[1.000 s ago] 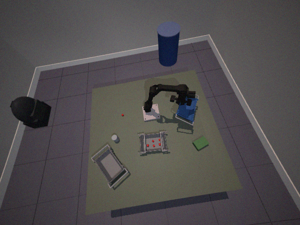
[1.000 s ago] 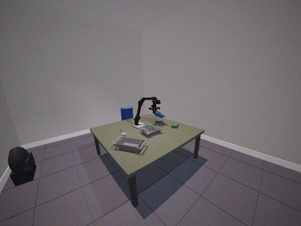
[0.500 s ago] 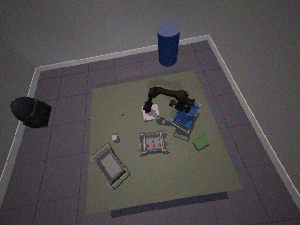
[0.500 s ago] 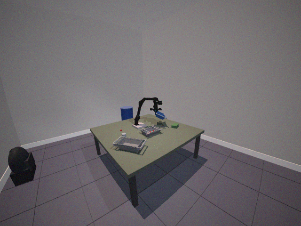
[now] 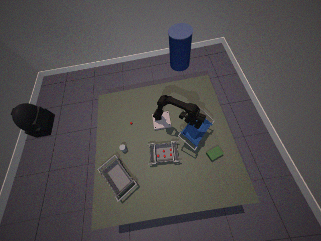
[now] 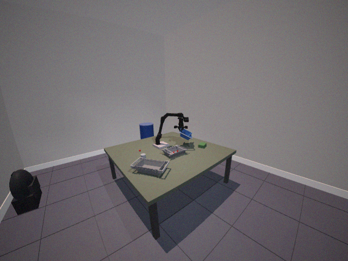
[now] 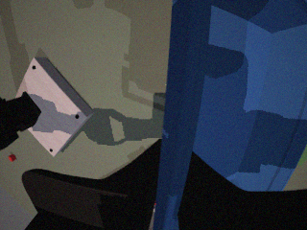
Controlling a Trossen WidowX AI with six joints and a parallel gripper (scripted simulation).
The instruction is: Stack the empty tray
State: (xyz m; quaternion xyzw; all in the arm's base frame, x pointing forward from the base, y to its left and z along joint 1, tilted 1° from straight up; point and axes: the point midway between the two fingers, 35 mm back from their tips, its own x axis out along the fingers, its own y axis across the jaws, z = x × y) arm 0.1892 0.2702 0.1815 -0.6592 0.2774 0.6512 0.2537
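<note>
My gripper tip is now 50 mm to the right of the blue tray and 50 mm short of it. Also, from my gripper tip: green block: 240 mm ahead, 180 mm to the left, 160 mm below; then red block: 550 mm to the right, 180 mm behind, 170 mm below.
</note>
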